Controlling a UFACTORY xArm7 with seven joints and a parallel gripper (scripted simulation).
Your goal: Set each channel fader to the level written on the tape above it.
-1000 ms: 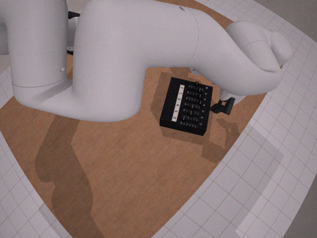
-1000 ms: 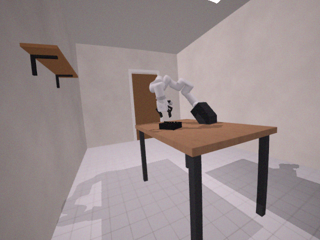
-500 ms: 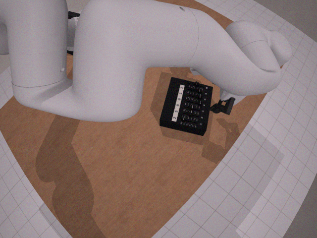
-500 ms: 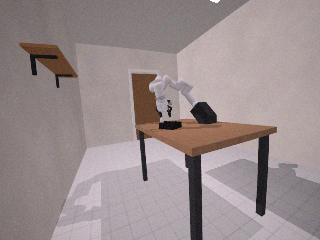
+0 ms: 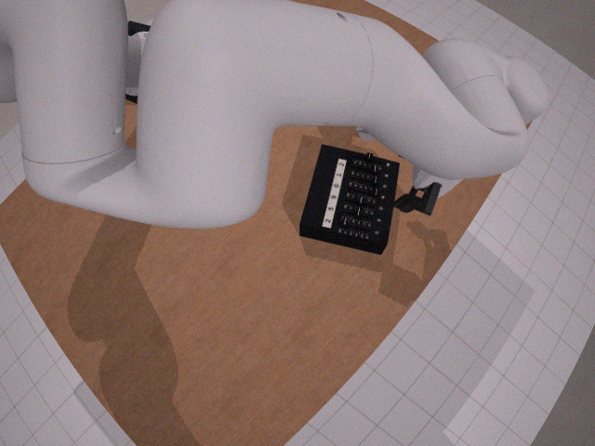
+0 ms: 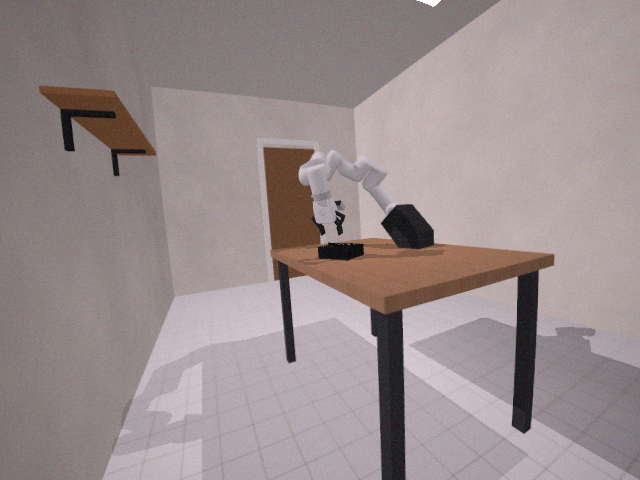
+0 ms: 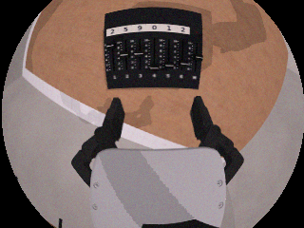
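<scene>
My hand is 10 cm to the left of the fader, 6 cm above it and 3 cm past it. Also, from my hand: master fader cap: 9 cm behind, 6 cm below, 2 cm to the left; channel fader cap: 6 cm to the right, 6 cm below, 4 cm behind.
</scene>
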